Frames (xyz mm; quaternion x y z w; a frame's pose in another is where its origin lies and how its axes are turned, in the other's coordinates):
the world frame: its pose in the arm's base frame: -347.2 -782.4 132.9 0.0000 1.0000 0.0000 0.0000
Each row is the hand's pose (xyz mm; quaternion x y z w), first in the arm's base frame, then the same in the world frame.
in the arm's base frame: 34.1 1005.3 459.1 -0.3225 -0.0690 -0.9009 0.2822
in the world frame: -381.3 1787.7 -326.2 -0.9009 0.2822 0.3225 0.0690
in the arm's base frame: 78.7 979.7 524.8 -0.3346 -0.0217 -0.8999 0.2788
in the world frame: -425.9 1762.1 -391.9 -0.8999 0.2788 0.3346 0.0217
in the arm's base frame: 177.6 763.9 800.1 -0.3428 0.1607 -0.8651 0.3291
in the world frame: -524.8 1546.3 -667.2 0.8651 -0.3291 -0.3428 0.1607
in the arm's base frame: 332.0 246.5 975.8 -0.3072 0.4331 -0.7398 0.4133
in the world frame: -679.2 1028.9 -842.9 0.7398 -0.4133 -0.3072 0.4331
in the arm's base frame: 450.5 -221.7 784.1 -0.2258 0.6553 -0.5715 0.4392
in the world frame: -797.7 560.7 -651.2 0.5715 -0.4392 -0.2258 0.6553
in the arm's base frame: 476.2 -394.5 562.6 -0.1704 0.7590 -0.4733 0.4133
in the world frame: -823.4 387.9 -429.7 0.4733 -0.4133 -0.1704 0.7590
